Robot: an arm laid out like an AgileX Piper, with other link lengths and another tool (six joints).
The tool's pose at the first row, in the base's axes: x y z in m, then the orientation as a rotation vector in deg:
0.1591, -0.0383, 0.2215, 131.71, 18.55, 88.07
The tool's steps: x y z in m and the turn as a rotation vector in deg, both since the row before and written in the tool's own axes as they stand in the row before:
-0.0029, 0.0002, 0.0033, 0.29, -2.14, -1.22
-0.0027, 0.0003, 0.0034, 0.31, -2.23, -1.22
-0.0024, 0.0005, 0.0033, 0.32, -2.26, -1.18
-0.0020, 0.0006, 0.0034, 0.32, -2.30, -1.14
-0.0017, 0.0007, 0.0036, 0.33, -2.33, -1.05
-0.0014, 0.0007, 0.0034, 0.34, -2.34, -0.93
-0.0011, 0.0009, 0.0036, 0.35, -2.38, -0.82
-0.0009, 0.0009, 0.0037, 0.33, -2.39, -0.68
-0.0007, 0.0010, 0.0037, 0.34, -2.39, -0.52
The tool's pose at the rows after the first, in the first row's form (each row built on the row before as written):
0.1610, -0.0401, 0.2180, 132.78, 19.57, 84.97
0.1630, -0.0420, 0.2146, 133.86, 20.57, 81.74
0.1649, -0.0440, 0.2115, 134.92, 21.51, 78.48
0.1669, -0.0460, 0.2087, 135.96, 22.38, 75.17
0.1691, -0.0481, 0.2060, 137.00, 23.13, 71.85
0.1712, -0.0501, 0.2036, 138.05, 23.73, 68.55
0.1735, -0.0522, 0.2013, 139.11, 24.19, 65.24
0.1759, -0.0543, 0.1990, 140.16, 24.45, 61.95
0.1783, -0.0564, 0.1968, 141.24, 24.52, 58.71

